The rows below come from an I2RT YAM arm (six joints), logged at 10 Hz.
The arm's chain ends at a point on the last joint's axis. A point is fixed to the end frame.
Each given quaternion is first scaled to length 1.
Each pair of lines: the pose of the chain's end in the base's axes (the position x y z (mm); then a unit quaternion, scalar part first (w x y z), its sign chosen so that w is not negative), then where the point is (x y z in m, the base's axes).
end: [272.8, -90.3, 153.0, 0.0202, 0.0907, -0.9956, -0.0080]
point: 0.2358 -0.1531 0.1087
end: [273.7, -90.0, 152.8, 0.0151, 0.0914, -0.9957, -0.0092]
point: 0.2372 -0.1527 0.1080
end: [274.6, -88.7, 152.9, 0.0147, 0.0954, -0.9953, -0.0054]
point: 0.2387 -0.1521 0.1085
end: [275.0, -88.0, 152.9, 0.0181, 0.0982, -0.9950, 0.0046]
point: 0.2393 -0.1525 0.1099
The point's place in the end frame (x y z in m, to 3 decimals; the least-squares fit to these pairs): 0.046 -0.056 0.045
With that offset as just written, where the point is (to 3 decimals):
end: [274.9, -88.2, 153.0, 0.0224, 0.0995, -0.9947, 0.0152]
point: 0.239 -0.154 0.112
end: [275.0, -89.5, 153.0, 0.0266, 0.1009, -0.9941, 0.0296]
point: 0.239 -0.156 0.114
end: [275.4, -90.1, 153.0, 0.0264, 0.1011, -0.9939, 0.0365]
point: 0.240 -0.157 0.115
